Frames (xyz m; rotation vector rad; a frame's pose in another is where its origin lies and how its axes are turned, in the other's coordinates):
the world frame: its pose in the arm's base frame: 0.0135 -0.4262 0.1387 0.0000 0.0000 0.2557
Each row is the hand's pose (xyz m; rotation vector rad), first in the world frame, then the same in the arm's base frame.
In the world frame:
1: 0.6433 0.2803 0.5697 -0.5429 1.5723 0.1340
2: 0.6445 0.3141 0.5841 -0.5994 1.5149 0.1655
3: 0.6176 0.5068 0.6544 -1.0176 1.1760 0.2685
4: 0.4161 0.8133 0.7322 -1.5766 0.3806 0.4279
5: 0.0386 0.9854 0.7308 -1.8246 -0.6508 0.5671
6: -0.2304 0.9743 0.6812 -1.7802 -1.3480 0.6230
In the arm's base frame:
1: 0.5650 0.0077 0.7084 -0.7428 1.4980 0.3275
2: 0.5576 0.0407 0.7228 -0.7923 1.4345 0.3616
3: 0.4828 0.2203 0.7931 -1.1688 1.0452 0.4699
4: 0.2104 0.4659 0.8709 -1.6314 0.1786 0.6239
5: -0.1984 0.5369 0.8695 -1.7528 -0.8914 0.7353
6: -0.4558 0.4581 0.8199 -1.6200 -1.5897 0.7593

